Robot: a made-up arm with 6 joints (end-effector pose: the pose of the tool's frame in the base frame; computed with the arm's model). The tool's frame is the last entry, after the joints. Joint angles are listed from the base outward.
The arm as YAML. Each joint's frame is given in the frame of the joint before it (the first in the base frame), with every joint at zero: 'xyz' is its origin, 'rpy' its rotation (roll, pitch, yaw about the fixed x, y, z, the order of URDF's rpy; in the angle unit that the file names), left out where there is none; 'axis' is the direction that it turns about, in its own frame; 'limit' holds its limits. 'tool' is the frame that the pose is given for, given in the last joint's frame.
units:
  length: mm
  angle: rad
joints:
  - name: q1
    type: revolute
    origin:
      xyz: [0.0, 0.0, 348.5]
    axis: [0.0, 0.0, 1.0]
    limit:
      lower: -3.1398
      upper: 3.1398
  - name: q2
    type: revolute
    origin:
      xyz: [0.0, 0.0, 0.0]
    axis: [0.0, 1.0, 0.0]
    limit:
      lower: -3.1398
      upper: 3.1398
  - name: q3
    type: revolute
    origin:
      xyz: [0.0, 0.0, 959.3]
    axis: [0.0, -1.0, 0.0]
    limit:
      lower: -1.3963
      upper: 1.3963
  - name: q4
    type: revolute
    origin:
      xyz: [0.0, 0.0, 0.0]
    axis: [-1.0, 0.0, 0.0]
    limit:
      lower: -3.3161
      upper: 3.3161
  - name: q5
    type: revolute
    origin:
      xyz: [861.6, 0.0, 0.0]
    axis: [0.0, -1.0, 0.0]
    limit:
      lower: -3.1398
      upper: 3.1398
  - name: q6
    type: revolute
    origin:
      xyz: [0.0, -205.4, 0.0]
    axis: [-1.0, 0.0, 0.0]
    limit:
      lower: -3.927
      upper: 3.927
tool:
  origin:
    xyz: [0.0, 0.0, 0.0]
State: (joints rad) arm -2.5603 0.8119 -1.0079 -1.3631 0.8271 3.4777
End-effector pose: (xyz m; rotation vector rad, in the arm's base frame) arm -0.2647 -0.1233 0.2231 0.7819 2.0315 0.2402
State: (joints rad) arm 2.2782 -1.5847 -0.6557 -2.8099 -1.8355 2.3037
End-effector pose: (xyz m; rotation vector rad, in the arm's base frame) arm 0.1057 -0.4225 0.9853 -1.9742 1.0840 -1.0523
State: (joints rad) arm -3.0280 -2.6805 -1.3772 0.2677 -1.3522 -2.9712
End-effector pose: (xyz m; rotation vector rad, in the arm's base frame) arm 0.2274 0.2253 0.3347 0.2188 3.0551 0.3645
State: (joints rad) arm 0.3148 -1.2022 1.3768 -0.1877 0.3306 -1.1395
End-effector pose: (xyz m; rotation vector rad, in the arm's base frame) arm -1.4620 -0.6883 1.1861 -0.6774 2.3640 -1.8884
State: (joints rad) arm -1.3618 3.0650 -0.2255 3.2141 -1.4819 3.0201
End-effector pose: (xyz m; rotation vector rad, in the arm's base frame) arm 0.0393 0.8021 -0.4654 1.3372 1.4013 -0.9953
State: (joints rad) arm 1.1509 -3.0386 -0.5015 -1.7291 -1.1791 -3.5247
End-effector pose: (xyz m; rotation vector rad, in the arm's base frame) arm -0.3118 -0.6189 0.0509 -0.0561 -2.9264 -0.8613
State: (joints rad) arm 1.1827 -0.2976 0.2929 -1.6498 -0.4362 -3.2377
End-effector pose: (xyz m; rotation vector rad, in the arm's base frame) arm 0.1925 0.5138 1.5753 -0.7800 -1.5466 0.8084
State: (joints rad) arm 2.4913 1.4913 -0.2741 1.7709 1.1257 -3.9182
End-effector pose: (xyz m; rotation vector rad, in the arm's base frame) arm -0.8104 0.5651 -0.4596 -1.0417 1.9291 -0.7126
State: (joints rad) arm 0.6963 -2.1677 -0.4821 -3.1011 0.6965 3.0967
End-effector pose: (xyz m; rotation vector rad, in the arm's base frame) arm -0.8097 -0.4094 0.6662 0.3681 -0.9382 0.6207
